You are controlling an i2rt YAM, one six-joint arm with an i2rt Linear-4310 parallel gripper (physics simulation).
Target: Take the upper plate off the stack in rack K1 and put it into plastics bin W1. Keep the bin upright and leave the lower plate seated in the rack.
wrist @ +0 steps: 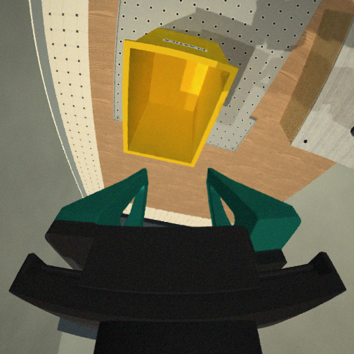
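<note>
The yellow plastics bin W1 (pixel 172 117) stands upright in the upper middle of the wrist view, with a white label on its far outer wall. I look down into its open top, and no plate shows inside it. My gripper (pixel 176 174) has two green fingers that stand apart with no object between them. The fingertips show just below the bin's near rim in the view; the height between them is hard to tell. Rack K1 and its plates do not show in this view.
A grey perforated metal plate (pixel 270 55) lies on the wooden table top (pixel 107 150) under and behind the bin. A block with a pale grey top (pixel 330 120) stands at the right. A cream perforated strip (pixel 70 65) runs along the left edge.
</note>
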